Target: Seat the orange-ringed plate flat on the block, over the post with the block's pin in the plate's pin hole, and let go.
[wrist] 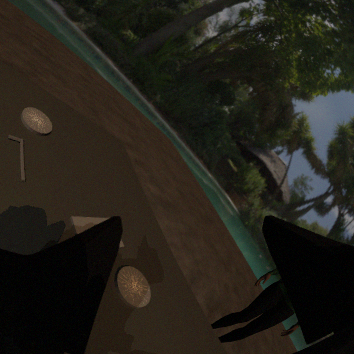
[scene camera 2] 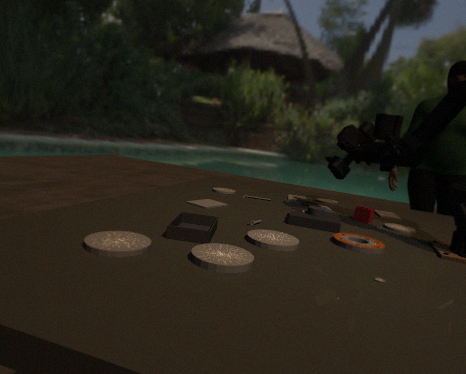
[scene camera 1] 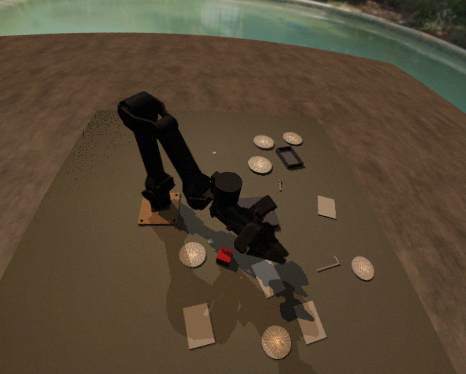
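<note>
The orange-ringed plate lies flat on the table in scene view 2, apart from the block; in scene view 1 the arm hides it. The dark square block sits on the table with a round post on top; the post has no plate over it. A tiny orange spot shows beside the post, too small to make out as the pin. In scene view 1 the arm covers most of the block. My gripper is open and empty, raised above the table, away from the plate.
A red cube is near the block. A dark open tray, several pale discs, flat pale tiles, a bent rod and a small bolt lie around. A person's legs show in the wrist view.
</note>
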